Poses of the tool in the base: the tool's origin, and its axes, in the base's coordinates. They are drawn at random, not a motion.
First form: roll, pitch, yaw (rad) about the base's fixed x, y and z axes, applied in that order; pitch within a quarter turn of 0, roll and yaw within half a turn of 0; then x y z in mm.
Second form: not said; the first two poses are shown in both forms.
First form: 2.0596 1.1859 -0.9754 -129 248 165
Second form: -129 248 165 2.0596 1.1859 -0.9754
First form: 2.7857 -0.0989 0.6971 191 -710 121
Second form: 191 -710 121 2.7857 -0.0989 0.6971
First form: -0.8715 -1.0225 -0.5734 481 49 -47
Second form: 481 49 -47 -0.8715 -1.0225 -0.5734
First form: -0.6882 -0.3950 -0.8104 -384 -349 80
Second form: -384 -349 80 -0.6882 -0.3950 -0.8104
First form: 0.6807 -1.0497 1.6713 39 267 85
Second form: 39 267 85 0.6807 -1.0497 1.6713
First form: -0.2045 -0.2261 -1.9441 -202 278 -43
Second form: -202 278 -43 -0.2045 -0.2261 -1.9441
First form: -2.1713 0.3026 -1.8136 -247 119 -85
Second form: -247 119 -85 -2.1713 0.3026 -1.8136
